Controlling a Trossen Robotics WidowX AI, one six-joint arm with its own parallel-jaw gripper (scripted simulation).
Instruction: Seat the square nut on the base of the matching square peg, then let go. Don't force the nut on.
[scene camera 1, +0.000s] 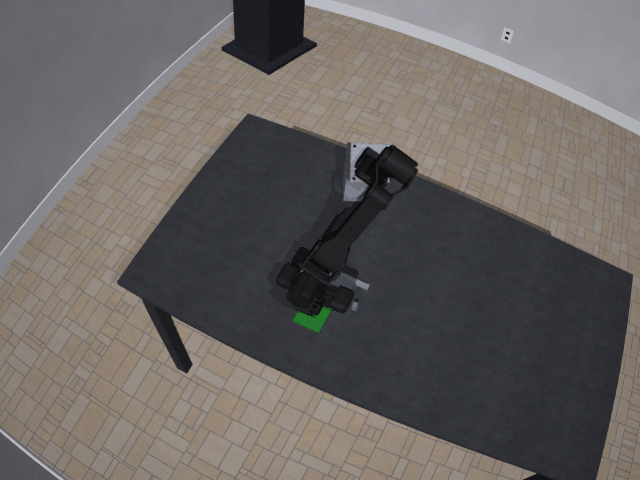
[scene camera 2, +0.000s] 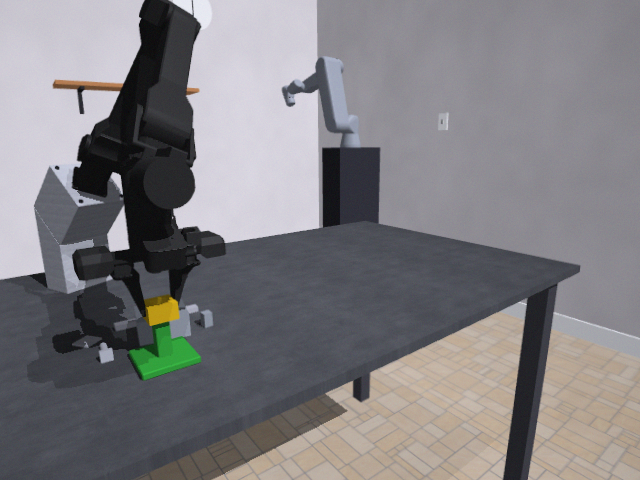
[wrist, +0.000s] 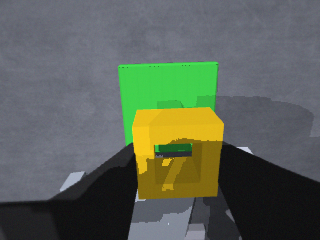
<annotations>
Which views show the gripper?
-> Scene camera 1, scene camera 2 and the wrist view: all of them.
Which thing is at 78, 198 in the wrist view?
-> The gripper.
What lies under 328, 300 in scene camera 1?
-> The gripper.
</annotations>
